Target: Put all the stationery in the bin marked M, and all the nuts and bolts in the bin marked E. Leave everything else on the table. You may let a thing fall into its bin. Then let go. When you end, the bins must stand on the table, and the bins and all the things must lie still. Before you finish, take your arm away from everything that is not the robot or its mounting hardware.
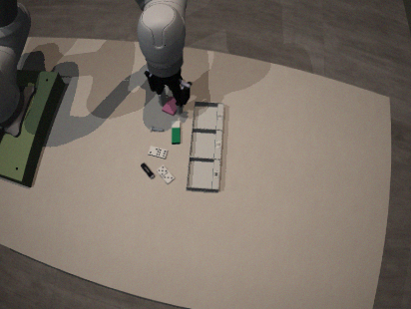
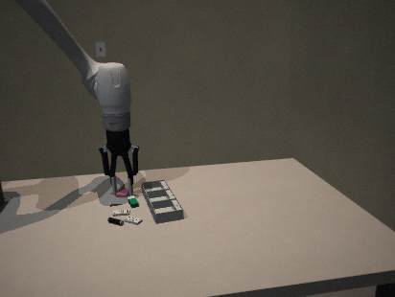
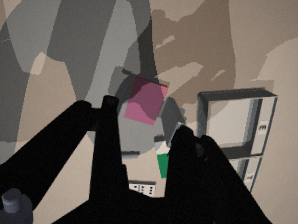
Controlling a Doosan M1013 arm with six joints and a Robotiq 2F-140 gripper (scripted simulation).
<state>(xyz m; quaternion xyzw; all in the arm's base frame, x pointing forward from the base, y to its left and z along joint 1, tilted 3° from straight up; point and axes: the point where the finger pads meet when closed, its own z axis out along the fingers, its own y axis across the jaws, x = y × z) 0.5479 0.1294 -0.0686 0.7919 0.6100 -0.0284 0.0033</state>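
My gripper is now 3 cm above the pink pad. From my hand the other things lie so: green eraser (3 cm ahead, 8 cm to the right, 3 cm below); grey bolt (3 cm behind, 8 cm to the right, 3 cm below); grey three-compartment bin row (12 cm ahead, 10 cm to the right, 2 cm below).
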